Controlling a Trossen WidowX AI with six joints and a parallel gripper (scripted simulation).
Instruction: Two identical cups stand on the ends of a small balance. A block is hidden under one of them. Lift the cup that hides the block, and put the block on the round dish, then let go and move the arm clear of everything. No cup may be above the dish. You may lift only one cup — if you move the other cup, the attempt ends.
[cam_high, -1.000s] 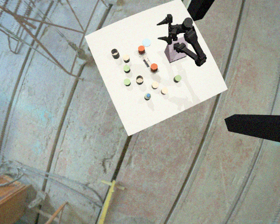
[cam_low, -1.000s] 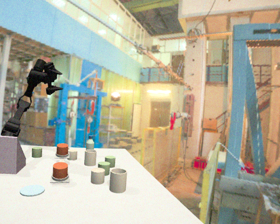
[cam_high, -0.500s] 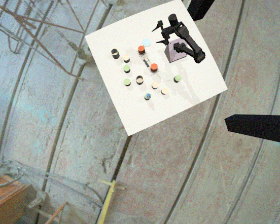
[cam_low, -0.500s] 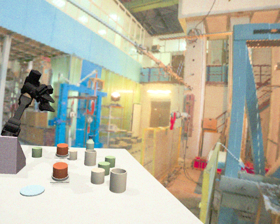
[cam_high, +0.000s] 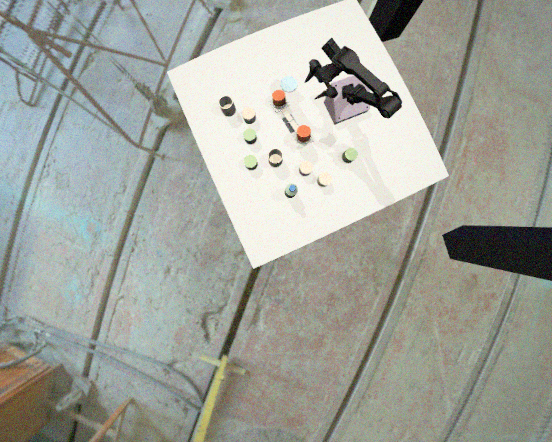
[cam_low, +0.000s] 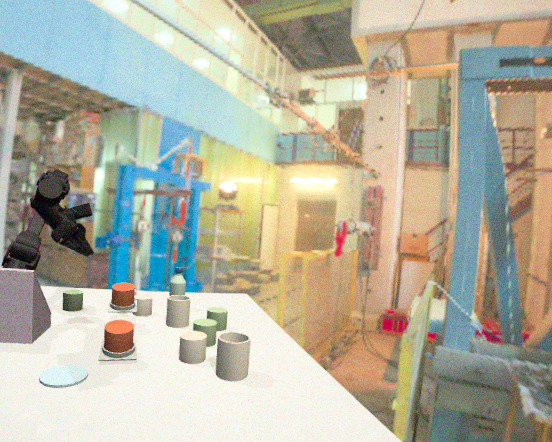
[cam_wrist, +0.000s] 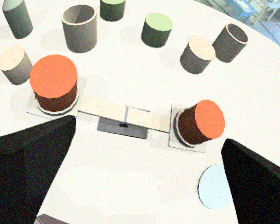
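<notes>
My gripper tip is 19 cm above the orange cup, 13 cm to the left of it and 11 cm short of it. From my gripper tip the other things lie so: pale blue round dish 25 cm below, 21 cm to the right, 1 cm ahead; then blue-topped cylinder 39 cm to the left, 24 cm ahead, 14 cm below; then teal block 21 cm below, 11 cm to the right, 11 cm ahead.
</notes>
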